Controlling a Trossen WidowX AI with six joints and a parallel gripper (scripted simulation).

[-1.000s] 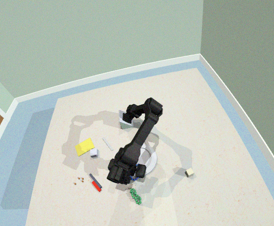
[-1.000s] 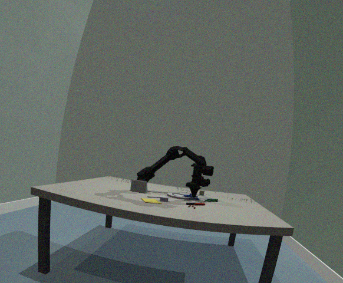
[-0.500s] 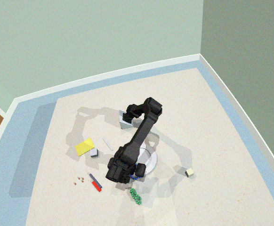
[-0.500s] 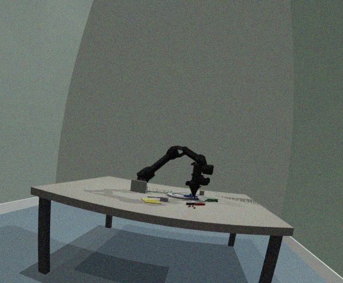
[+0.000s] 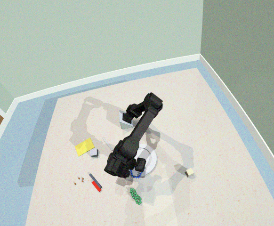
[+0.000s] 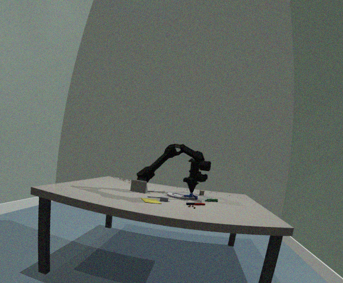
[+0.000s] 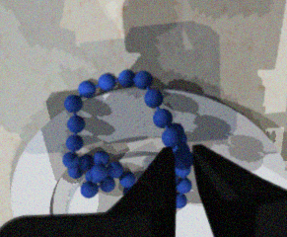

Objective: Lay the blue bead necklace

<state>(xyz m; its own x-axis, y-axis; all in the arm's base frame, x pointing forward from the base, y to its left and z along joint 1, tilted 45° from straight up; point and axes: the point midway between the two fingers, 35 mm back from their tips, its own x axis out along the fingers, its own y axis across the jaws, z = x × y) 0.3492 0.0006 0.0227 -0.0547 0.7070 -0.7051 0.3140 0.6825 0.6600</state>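
My gripper tip is now 6 cm past the round bead board, 4 cm to the right of it and 3 cm above it. Round my gripper tip: white cube: 23 cm to the right, 13 cm behind, 3 cm below; then grey tool: 20 cm to the right, 6 cm ahead, 4 cm below; then stick: 19 cm behind, 15 cm to the right, 4 cm below.
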